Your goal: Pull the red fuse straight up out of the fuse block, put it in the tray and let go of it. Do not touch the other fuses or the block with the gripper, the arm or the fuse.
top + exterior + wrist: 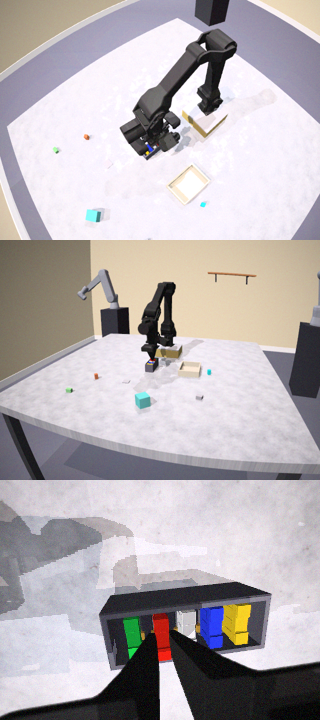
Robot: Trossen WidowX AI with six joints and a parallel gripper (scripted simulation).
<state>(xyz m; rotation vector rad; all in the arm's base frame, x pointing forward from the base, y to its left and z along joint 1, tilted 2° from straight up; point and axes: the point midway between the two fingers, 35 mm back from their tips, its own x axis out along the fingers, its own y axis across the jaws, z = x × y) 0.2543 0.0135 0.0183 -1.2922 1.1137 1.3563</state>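
Right now my gripper tip is 2 cm past the green fuse and 1 cm above it. Also, from my gripper tip: red fuse 1 cm below; blue fuse 4 cm ahead, 1 cm to the left, 1 cm below; white fuse 2 cm ahead, 1 cm below.
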